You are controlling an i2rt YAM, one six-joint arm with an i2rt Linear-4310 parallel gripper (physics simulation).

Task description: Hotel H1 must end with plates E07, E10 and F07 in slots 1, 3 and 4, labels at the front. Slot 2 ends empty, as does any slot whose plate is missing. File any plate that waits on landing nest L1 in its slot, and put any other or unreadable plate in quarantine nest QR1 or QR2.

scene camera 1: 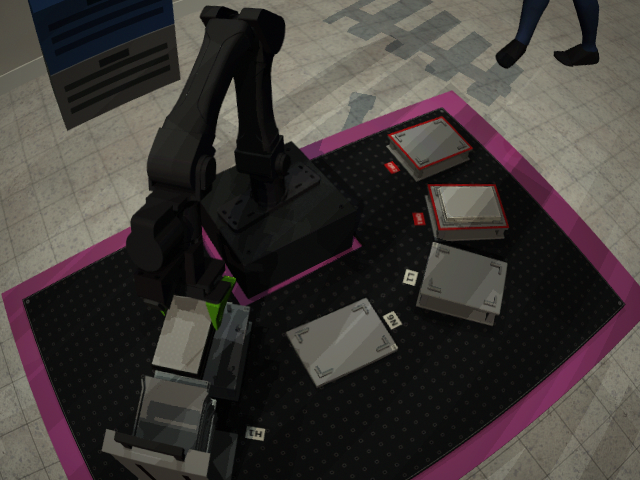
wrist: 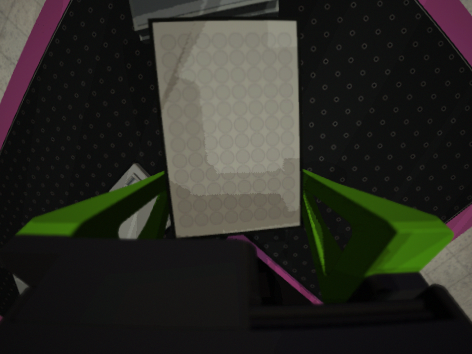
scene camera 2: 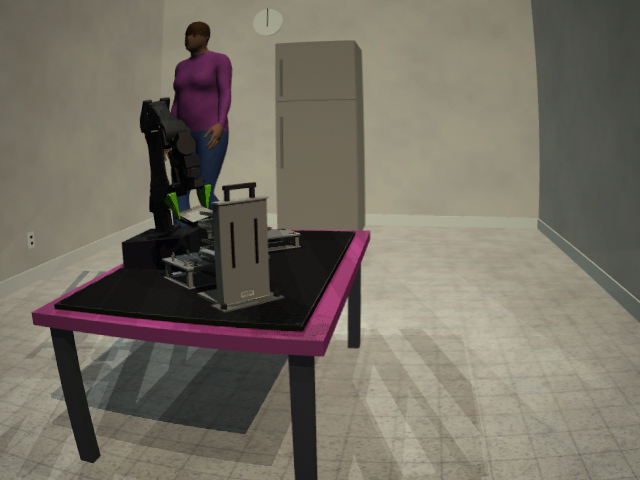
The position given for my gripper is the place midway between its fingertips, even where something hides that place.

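On scene camera 1 you'd have my gripper (scene camera 1: pixel 191 321) and an N6 nest (scene camera 1: pixel 337 344). The wrist view shows the nest too (wrist: pixel 131 228), along with my gripper (wrist: pixel 235 177). And in scene camera 2, there's my gripper again (scene camera 2: pixel 193 216).
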